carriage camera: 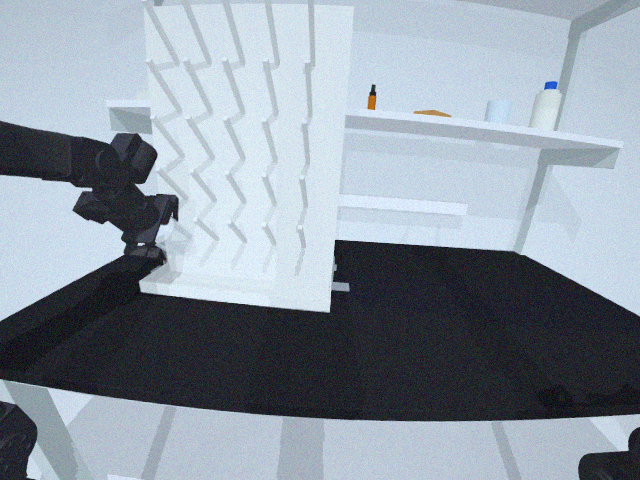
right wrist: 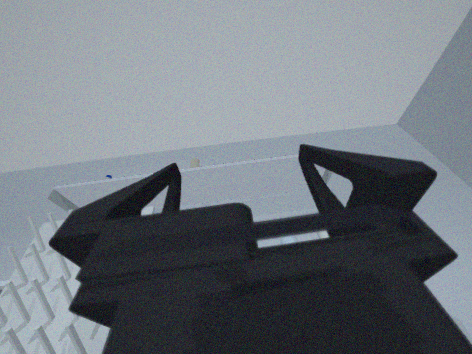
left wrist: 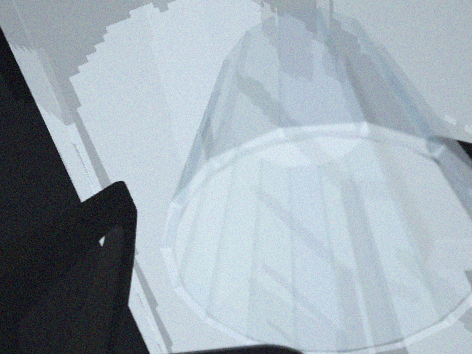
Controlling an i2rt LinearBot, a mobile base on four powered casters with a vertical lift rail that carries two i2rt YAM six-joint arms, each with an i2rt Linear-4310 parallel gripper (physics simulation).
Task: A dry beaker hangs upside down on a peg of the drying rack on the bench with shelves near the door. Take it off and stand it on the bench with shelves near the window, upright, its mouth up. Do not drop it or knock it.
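Frame: origin at the left arm's base, x ahead, y left, z up, level; centimetres.
Seen in the pictures: left gripper, fingertip midpoint: (carriage camera: 169, 239) (left wrist: 272, 175); right gripper, fingertip midpoint: (right wrist: 238, 160).
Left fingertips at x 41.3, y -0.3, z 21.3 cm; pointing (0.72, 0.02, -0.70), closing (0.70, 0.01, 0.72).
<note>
A point is followed by its place in that frame.
A clear beaker (carriage camera: 174, 250) @[z 18.9, x 41.0, y -1.4 cm] (left wrist: 310, 225) @[z 24.7, x 38.6, y 1.4 cm] hangs mouth down at the lower left of the white drying rack (carriage camera: 326, 155) @[z 41.4, x 49.1, y -34.8 cm] (right wrist: 50, 290) @[z 46.7, x 50.1, y -10.7 cm], which stands on the black bench (carriage camera: 258, 361) @[z 8.0, x 21.6, y -25.6 cm]. In the left wrist view its wide rim faces the camera. My left gripper (carriage camera: 168, 231) @[z 21.4, x 41.3, y -0.3 cm] (left wrist: 272, 175) @[z 21.4, x 41.3, y -0.3 cm] is open at the beaker, with one finger left of it and part of the other at the right edge of the left wrist view. A gap shows between the left finger and the glass; contact on the far side is unclear. My right gripper (right wrist: 238, 160) @[z 43.7, x 4.8, y -69.8 cm] is open and empty, away from the rack.
Rows of pegs rise above the beaker. A wall shelf (carriage camera: 480, 131) @[z 51.8, x 65.1, y -78.7 cm] right of the rack holds an orange bottle (carriage camera: 371, 100) @[z 58.3, x 71.5, y -47.2 cm], a flat orange item (carriage camera: 432, 113) @[z 56.6, x 73.0, y -66.7 cm], a pale blue container (carriage camera: 497, 111) @[z 59.4, x 72.7, y -87.4 cm] and a blue-capped white bottle (carriage camera: 545, 109) @[z 62.5, x 74.9, y -105.4 cm]. A frame post (carriage camera: 555, 77) stands at the right.
</note>
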